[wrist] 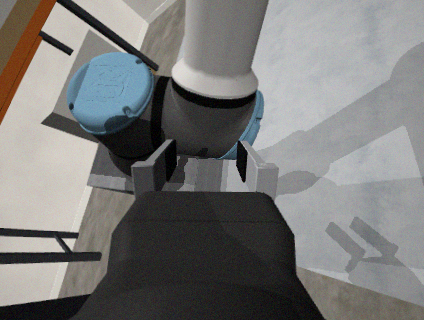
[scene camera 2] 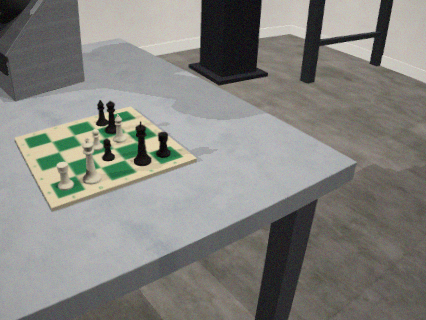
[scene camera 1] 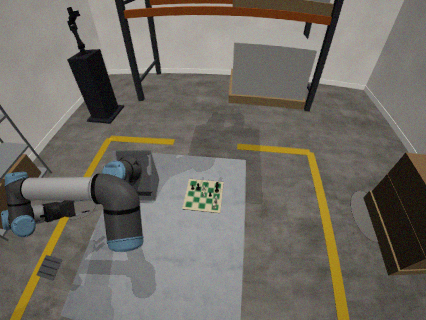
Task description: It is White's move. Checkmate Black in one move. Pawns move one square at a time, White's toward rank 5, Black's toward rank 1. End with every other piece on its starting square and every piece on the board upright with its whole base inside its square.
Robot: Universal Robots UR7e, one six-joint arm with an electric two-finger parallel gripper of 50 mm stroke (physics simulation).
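Seen in the pictures: gripper, between the fingertips: (wrist: 206, 152) (scene camera 1: 88, 205); arm's base, origin of its link: (wrist: 144, 146) (scene camera 1: 129, 169).
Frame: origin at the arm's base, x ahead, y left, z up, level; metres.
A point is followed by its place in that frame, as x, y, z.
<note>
The green and cream chessboard (scene camera 1: 192, 208) {0.377, -0.070, -0.183} (scene camera 2: 125, 181) {0.528, 0.037, -0.184} lies on the grey table. In scene camera 2, a white rook (scene camera 2: 64, 177) {0.504, -0.039, -0.167} stands at the near left corner, beside a tall white piece (scene camera 2: 90, 167) {0.506, -0.003, -0.161}. A small white pawn (scene camera 2: 96, 140) {0.425, 0.031, -0.169} and a white bishop-like piece (scene camera 2: 119, 131) {0.419, 0.071, -0.167} stand further in. A black pawn (scene camera 2: 107, 151) {0.463, 0.036, -0.170} is central. A tall black piece (scene camera 2: 141, 147) {0.497, 0.075, -0.158} and a black rook (scene camera 2: 162, 146) {0.492, 0.110, -0.168} are at the near right; a black bishop-like piece (scene camera 2: 101, 115) {0.350, 0.064, -0.167} and a taller black piece (scene camera 2: 110, 120) {0.383, 0.069, -0.163} are at the far side. All stand upright. My gripper (scene camera 1: 89, 213) {-0.036, -0.316, 0.105} (wrist: 206, 152) {-0.036, -0.316, 0.105} is open and empty, far left of the board.
The arm's grey base block (scene camera 1: 148, 175) {0.117, -0.002, -0.025} (scene camera 2: 45, 55) {0.128, 0.019, -0.111} stands left of the board. A black pedestal (scene camera 1: 95, 82) (scene camera 2: 230, 37), a rack with an orange beam (scene camera 1: 175, 11) and a brown cabinet (scene camera 1: 400, 220) stand around the table (scene camera 1: 200, 265) {0.492, -0.379, -0.189} (scene camera 2: 200, 220) {0.639, 0.088, -0.190}.
</note>
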